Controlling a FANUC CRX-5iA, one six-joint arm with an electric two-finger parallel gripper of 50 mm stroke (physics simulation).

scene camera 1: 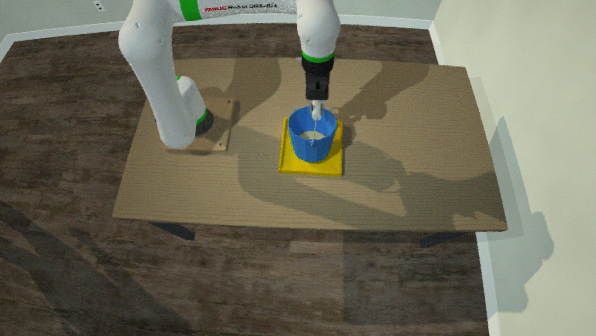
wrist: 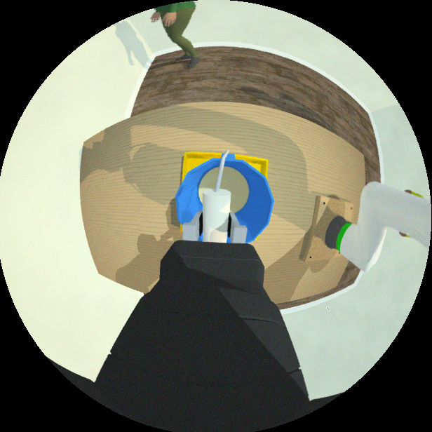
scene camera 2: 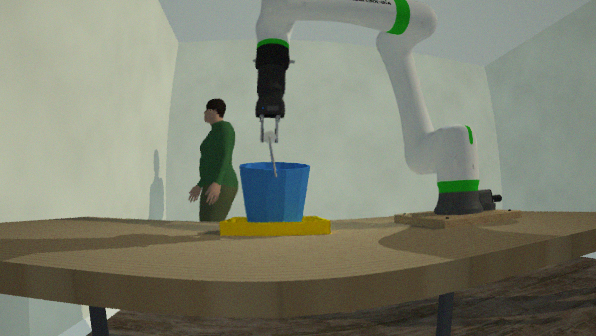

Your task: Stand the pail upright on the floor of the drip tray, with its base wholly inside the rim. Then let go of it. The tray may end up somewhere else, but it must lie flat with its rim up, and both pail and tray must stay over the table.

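Seen in the pictures: gripper, fingertip midpoint: (scene camera 1: 316, 112); arm's base, link origin: (scene camera 1: 197, 122) (scene camera 2: 458, 212).
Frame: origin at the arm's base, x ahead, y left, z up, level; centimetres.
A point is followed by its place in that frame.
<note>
The blue pail (scene camera 1: 312, 152) @[x 51.9, y -16.8, z 9.0 cm] (scene camera 2: 275, 195) @[x 51.1, y -0.6, z 6.9 cm] (wrist: 261, 200) is upright over the yellow drip tray (scene camera 1: 310, 170) @[x 51.5, y -19.5, z -1.9 cm] (scene camera 2: 275, 229) @[x 51.3, y 3.7, z -0.8 cm] (wrist: 192, 162). In scene camera 2 the near rim hides the pail's lower edge, so I cannot see whether the base touches the tray floor. In scene camera 1 the pail is toward the tray's back part, with bare tray floor in front. The tray lies flat, rim up. My gripper (scene camera 1: 316, 110) @[x 52.5, y -6.9, z 21.0 cm] (scene camera 2: 270, 136) @[x 52.5, y -6.9, z 21.0 cm] (wrist: 215, 218) is above the pail, shut on the white grip (scene camera 2: 270, 135) @[x 52.1, y -0.3, z 21.2 cm] (wrist: 216, 207) of its raised wire handle.
The tray lies near the middle of the wooden table (scene camera 1: 425, 130) @[x 102.3, y 3.4, z -2.2 cm] (scene camera 2: 350, 255) @[x 41.7, y 31.6, z -2.2 cm] (wrist: 150, 125). The arm's base stands on a wooden board (scene camera 1: 220, 135) @[x 12.1, y -6.5, z 0.2 cm] (scene camera 2: 450, 221) @[x 13.0, y 14.1, z -0.8 cm] (wrist: 317, 225) to one side. A person in green (scene camera 2: 218, 155) (wrist: 177, 25) stands beyond the table.
</note>
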